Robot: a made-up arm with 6 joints.
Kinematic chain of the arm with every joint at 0, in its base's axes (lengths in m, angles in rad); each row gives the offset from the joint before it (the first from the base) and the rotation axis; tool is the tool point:
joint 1: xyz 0 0 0.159 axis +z
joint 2: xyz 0 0.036 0 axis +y
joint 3: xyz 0 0 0.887 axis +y
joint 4: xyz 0 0 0.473 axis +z
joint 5: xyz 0 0 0 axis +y
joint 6: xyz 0 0 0.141 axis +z
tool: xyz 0 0 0
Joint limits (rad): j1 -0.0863..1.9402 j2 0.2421..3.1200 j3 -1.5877..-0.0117 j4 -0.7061..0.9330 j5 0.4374..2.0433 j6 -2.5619..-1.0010
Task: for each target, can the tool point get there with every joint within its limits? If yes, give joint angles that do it. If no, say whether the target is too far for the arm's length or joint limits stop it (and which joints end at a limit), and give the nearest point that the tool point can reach.
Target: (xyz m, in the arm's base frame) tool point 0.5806 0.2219 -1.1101
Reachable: yes | joints 0.2561 2.8553 -0.6474 0.2626 1.0425 -2.3189
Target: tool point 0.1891 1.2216 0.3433
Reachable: yes | joints 1.3415 1.6745 -1.0461 0.4433 1.8854 -2.3074
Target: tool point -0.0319 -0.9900 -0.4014
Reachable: no: joint limits stop it (at a limit: joint 1, joint 2, joint 3, joint 4, joint 5) | nearest point 0.4258 -0.0825 -0.8075 | short by 1.095 m
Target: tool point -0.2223 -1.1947 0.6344
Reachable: no: joint limits stop it (at a limit: joint 2, joint 3, joint 4, joint 5) | nearest point -0.0685 -0.3682 1.1889 | short by 1.007 m
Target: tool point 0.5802 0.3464 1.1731
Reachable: yes | joints 0.5667 0.8697 -1.1512 -0.4295 1.9171 -1.8043
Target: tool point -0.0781 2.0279 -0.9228
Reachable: no: too far | nearest point -0.0506 1.3151 -0.5426 | short by 0.808 m
